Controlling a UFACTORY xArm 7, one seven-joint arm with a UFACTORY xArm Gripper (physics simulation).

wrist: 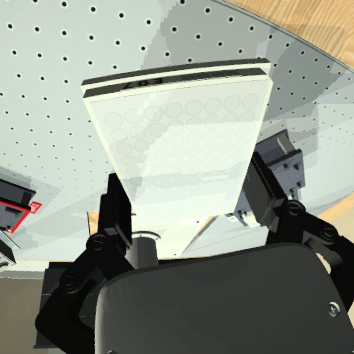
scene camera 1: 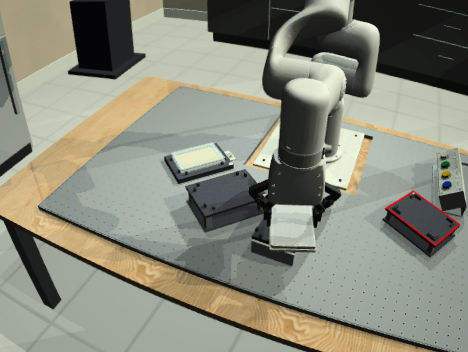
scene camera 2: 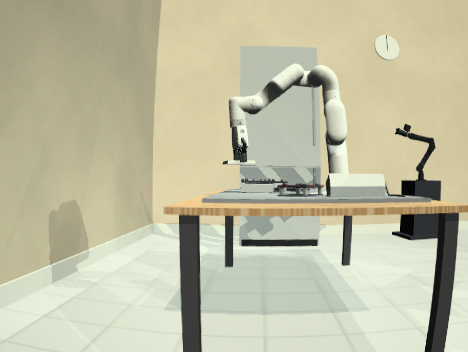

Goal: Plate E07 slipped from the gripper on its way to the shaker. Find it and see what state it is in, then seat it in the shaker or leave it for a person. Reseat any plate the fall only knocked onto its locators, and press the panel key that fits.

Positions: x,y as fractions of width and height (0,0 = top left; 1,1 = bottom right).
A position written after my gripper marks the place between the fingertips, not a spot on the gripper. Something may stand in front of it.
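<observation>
There's a button box (scene camera 2: 0.72,0.53) here, and a white plate (scene camera 1: 0.62,0.65) (wrist: 0.51,0.39) too. That plate is clear of everything else, and it's my gripper (scene camera 1: 0.62,0.63) (wrist: 0.52,0.50) that carries it.
</observation>
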